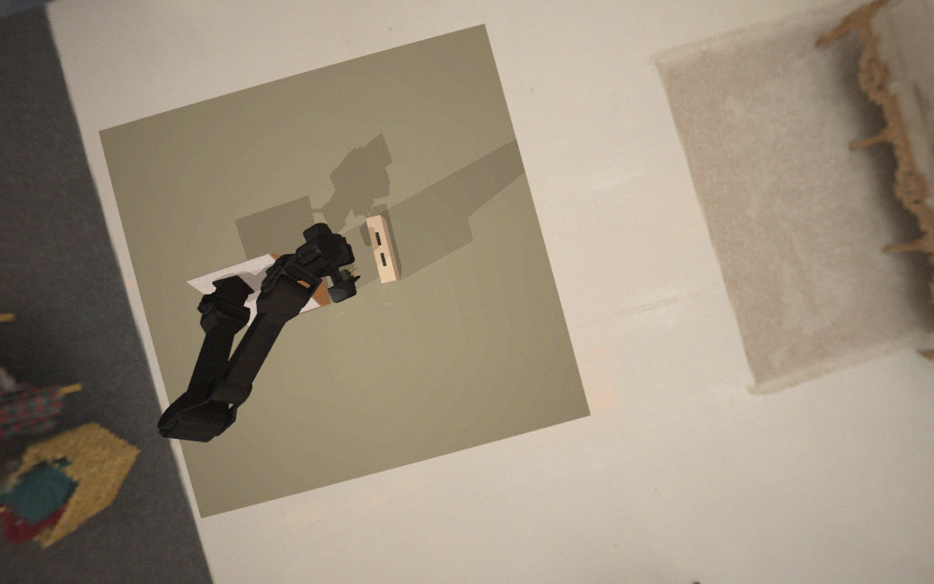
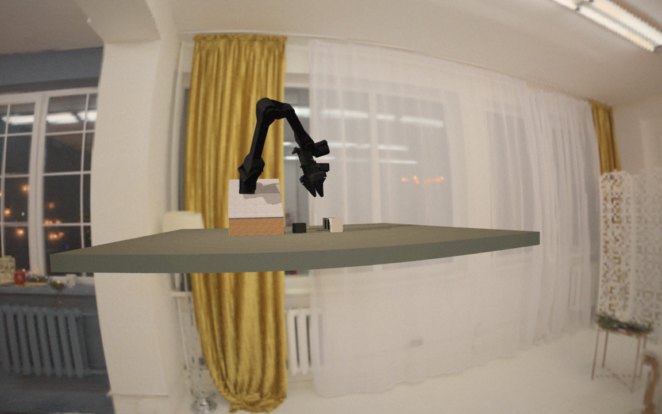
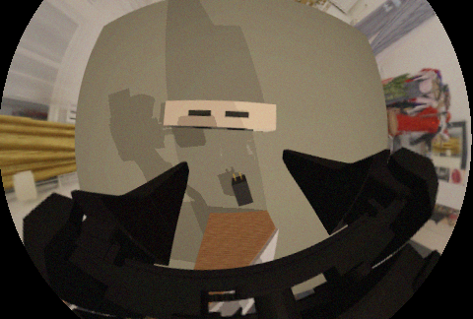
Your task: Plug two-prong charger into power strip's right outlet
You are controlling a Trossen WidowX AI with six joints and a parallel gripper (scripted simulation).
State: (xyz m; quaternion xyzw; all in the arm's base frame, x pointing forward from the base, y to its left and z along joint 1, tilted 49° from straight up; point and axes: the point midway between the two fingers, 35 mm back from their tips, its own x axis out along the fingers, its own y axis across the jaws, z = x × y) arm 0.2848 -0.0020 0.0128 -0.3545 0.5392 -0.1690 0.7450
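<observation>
Right now my gripper tip is 7 cm past the dark grey charger, 1 cm to the left of it and 12 cm above it.
</observation>
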